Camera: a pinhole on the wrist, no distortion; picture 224 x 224 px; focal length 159.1 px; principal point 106.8 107.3 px. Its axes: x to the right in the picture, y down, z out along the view. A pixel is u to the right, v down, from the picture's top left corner.
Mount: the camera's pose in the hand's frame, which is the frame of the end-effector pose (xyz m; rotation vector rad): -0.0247 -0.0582 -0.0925 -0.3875 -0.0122 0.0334
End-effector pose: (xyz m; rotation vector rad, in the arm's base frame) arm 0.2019 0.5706 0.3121 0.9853 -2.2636 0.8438
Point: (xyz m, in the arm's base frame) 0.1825 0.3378 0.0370
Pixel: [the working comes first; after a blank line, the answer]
In the camera's frame: -0.0399 -0.1318 0.4285

92 58
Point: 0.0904 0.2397 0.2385
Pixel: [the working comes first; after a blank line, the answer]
In the camera's frame: 0.1912 -0.1666 0.3647

190 35
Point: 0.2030 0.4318 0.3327
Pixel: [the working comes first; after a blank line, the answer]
In the camera's frame: 0.0997 -0.0927 0.1534

210 11
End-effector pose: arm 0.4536 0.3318 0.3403 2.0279 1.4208 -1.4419
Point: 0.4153 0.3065 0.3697
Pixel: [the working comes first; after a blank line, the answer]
In the camera's frame: -0.0129 -0.0163 0.1205

90 86
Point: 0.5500 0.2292 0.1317
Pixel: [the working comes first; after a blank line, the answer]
In the camera's frame: 0.1538 0.1484 0.2814

194 191
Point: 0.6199 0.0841 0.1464
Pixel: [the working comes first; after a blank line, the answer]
In the camera's frame: 0.0677 0.2449 0.3784

135 210
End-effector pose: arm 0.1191 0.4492 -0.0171 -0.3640 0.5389 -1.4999
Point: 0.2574 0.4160 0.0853
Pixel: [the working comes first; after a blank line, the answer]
In the camera's frame: 0.0502 0.0096 0.2807

135 113
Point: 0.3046 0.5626 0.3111
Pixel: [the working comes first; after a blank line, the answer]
In the camera's frame: -0.1227 -0.1305 0.4394

62 60
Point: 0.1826 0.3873 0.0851
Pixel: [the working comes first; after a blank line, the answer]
In the camera's frame: 0.0771 -0.0361 0.2206

162 81
